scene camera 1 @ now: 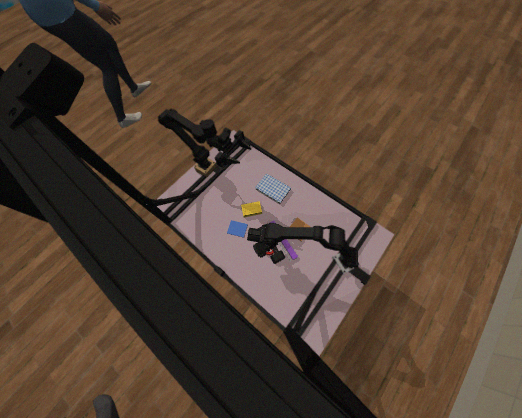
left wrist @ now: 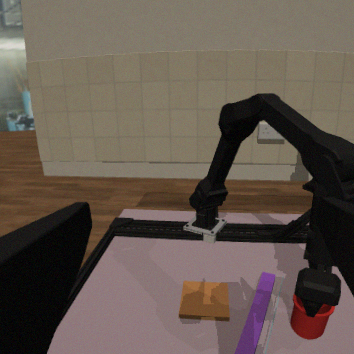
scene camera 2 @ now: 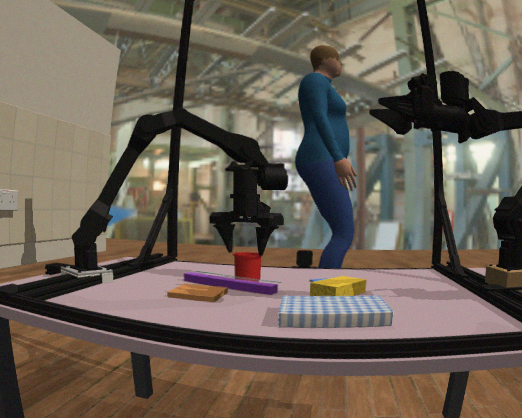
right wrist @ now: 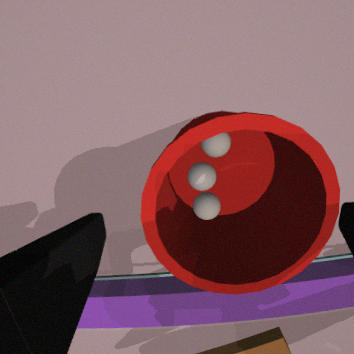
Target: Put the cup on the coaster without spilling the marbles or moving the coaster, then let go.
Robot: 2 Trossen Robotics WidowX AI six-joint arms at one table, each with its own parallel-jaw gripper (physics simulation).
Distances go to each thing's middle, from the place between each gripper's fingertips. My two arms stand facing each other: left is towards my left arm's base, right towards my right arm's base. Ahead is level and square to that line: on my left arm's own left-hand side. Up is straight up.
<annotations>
My right gripper is now 8 cm short of the purple bar (scene camera 2: 266, 287), 2 cm to the left of it and 6 cm above it. From my right hand the other things lie so: orange square (scene camera 2: 204, 293) 19 cm ahead, 6 cm to the right, 6 cm below.
The purple bar is 380 mm below my left hand, 310 mm to the right of it and 130 mm behind it. The rest, counted from my left hand: orange square 380 mm below, 350 mm to the right, 10 mm behind.
</annotations>
